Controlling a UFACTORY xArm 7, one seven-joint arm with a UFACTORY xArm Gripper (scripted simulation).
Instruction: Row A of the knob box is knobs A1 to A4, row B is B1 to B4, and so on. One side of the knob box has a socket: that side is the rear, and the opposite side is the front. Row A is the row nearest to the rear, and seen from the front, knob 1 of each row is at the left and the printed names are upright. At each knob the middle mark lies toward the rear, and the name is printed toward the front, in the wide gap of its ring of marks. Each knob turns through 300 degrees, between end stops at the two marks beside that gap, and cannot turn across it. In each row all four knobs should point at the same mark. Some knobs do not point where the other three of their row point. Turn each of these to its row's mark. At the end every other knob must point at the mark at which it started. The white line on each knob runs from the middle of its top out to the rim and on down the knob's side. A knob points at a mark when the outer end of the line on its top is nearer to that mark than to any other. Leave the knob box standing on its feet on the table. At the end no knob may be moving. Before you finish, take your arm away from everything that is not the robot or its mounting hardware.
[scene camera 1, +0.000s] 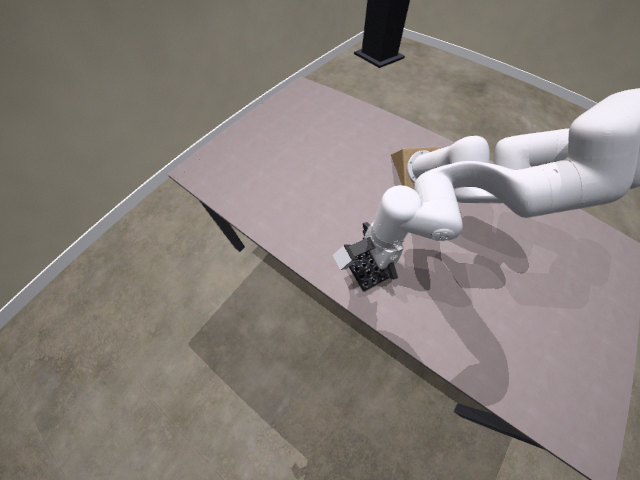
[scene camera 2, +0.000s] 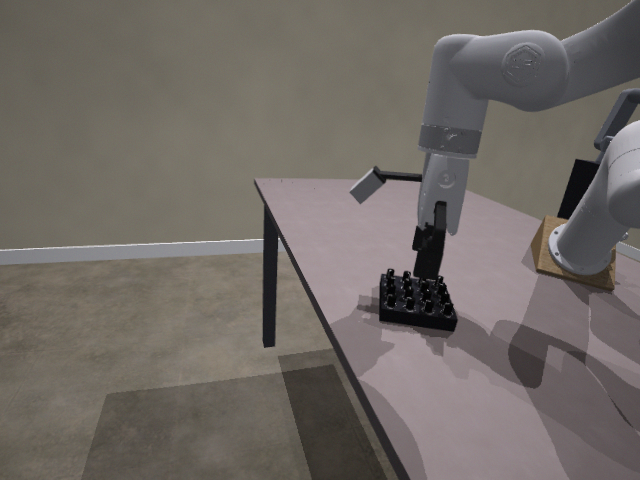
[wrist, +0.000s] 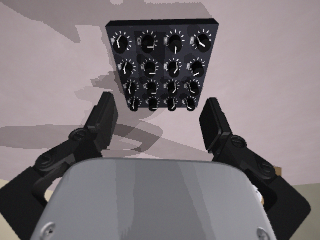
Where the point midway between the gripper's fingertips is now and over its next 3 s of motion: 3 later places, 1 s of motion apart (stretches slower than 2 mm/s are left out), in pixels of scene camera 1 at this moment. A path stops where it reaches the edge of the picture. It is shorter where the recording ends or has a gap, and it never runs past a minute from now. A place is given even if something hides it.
The gripper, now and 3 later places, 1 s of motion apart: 373, 260; 382, 257; 388, 253; 380, 251
